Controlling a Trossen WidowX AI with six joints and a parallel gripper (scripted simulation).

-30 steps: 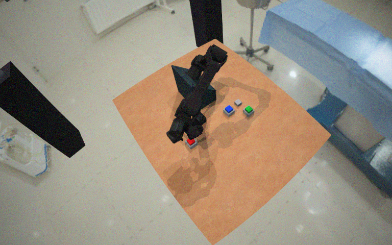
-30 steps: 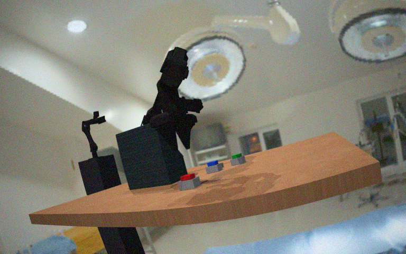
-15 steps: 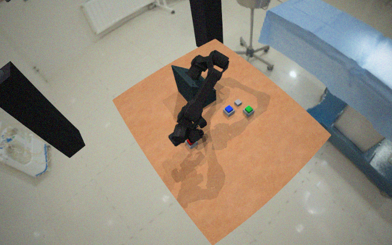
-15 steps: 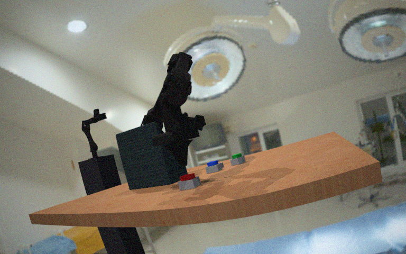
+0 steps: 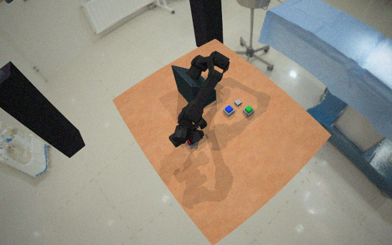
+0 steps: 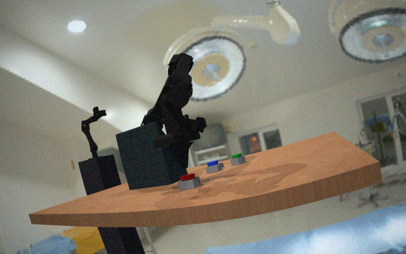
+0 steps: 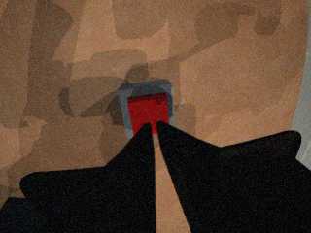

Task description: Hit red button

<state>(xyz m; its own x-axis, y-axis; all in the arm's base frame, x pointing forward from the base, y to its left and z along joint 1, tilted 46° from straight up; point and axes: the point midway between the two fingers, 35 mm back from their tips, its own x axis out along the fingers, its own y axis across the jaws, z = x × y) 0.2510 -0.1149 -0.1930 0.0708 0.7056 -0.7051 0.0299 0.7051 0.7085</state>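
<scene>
Right now my gripper tip is 30 mm above the red button. Also, from my gripper tip: green button (60 mm ahead, 360 mm to the left, 30 mm below); then small grey block (20 mm behind, 360 mm to the left, 50 mm below); then blue button (20 mm behind, 280 mm to the left, 30 mm below).
</scene>
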